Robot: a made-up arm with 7 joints. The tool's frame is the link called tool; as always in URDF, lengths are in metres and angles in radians.
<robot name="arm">
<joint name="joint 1" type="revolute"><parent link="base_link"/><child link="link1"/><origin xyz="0 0 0" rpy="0 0 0"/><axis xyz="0.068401 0.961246 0.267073"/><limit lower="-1.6" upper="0.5"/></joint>
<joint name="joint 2" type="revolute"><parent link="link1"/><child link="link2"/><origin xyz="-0.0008 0.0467 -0.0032" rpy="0 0 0"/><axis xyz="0.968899 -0.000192 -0.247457"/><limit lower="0" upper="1.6"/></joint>
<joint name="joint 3" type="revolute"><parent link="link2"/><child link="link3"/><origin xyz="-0.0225 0.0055 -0.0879" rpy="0 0 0"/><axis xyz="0.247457 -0.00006 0.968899"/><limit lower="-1.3" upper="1.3"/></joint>
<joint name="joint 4" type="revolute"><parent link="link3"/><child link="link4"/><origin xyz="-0.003 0 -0.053" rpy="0 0 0"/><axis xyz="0.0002 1 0.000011"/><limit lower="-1.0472" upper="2.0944"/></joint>
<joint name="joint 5" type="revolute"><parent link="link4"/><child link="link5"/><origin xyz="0.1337 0.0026 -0.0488" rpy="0 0 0"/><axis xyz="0.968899 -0.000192 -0.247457"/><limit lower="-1.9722" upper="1.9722"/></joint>
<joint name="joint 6" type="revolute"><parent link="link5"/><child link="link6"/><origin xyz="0.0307 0 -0.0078" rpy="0 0 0"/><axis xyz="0.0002 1 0.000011"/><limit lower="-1.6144" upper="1.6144"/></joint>
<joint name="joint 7" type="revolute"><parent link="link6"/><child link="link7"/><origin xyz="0.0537 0 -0.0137" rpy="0 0 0"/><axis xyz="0.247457 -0.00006 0.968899"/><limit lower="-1.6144" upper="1.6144"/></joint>
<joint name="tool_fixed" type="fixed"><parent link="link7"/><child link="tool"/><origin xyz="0 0 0" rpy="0 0.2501 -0.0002"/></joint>
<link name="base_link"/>
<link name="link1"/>
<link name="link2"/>
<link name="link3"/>
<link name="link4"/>
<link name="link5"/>
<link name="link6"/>
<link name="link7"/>
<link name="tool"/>
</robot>
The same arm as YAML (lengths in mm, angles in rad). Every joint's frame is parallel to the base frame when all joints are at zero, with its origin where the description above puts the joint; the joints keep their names.
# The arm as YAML. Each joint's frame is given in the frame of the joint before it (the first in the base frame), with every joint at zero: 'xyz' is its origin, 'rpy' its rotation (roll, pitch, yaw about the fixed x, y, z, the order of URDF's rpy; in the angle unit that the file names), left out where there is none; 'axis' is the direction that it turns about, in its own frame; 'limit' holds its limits. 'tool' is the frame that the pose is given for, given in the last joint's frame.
units:
  length: mm
  angle: rad
joints:
  - name: joint 1
    type: revolute
    origin:
      xyz: [0.0, 0.0, 0.0]
    axis: [0.068403, 0.961235, 0.26711]
    limit:
      lower: -1.6
      upper: 0.5
  - name: joint 2
    type: revolute
    origin:
      xyz: [-0.8, 46.7, -3.2]
    axis: [0.968889, -0.0002, -0.247497]
    limit:
      lower: 0.0
      upper: 1.6
  - name: joint 3
    type: revolute
    origin:
      xyz: [-22.5, 5.5, -87.9]
    axis: [0.247497, -0.0001, 0.968889]
    limit:
      lower: -1.3
      upper: 1.3
  - name: joint 4
    type: revolute
    origin:
      xyz: [-3.0, 0.0, -53.0]
    axis: [0.0002, 1.0, 0.0]
    limit:
      lower: -1.0472
      upper: 2.0944
  - name: joint 5
    type: revolute
    origin:
      xyz: [133.7, 2.6, -48.8]
    axis: [0.968889, -0.0002, -0.247497]
    limit:
      lower: -1.9722
      upper: 1.9722
  - name: joint 6
    type: revolute
    origin:
      xyz: [30.7, 0.0, -7.8]
    axis: [0.0002, 1.0, 0.0]
    limit:
      lower: -1.6144
      upper: 1.6144
  - name: joint 7
    type: revolute
    origin:
      xyz: [53.7, 0.0, -13.7]
    axis: [0.247497, -0.0001, 0.968889]
    limit:
      lower: -1.6144
      upper: 1.6144
tool:
  origin:
    xyz: [0.0, 0.0, 0.0]
    rpy: [0.0, 0.2501, -0.0002]

